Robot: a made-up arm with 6 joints. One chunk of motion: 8 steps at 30 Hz.
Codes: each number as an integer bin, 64 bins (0 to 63) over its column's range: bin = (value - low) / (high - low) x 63, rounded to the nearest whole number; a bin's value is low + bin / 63 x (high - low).
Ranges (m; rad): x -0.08..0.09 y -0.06..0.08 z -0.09..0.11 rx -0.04..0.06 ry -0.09..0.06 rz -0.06..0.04
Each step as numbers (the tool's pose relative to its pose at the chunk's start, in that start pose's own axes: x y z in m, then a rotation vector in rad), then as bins.
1 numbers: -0.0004 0.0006 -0.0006 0.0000 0.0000 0.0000
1 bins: 29 27 28 25 38 38
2 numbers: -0.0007 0.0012 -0.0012 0.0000 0.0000 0.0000
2 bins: 29 28 28 25 38 38
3 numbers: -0.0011 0.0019 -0.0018 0.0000 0.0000 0.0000
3 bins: 29 28 28 25 38 38
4 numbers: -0.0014 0.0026 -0.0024 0.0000 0.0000 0.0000
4 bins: 29 28 28 25 38 38
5 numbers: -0.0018 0.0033 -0.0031 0.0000 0.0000 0.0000
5 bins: 29 28 27 25 38 38
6 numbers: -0.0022 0.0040 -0.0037 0.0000 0.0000 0.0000
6 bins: 29 29 27 25 38 38
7 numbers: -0.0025 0.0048 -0.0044 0.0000 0.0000 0.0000
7 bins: 29 29 27 25 38 38
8 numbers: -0.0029 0.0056 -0.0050 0.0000 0.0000 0.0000
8 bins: 29 30 27 25 38 38
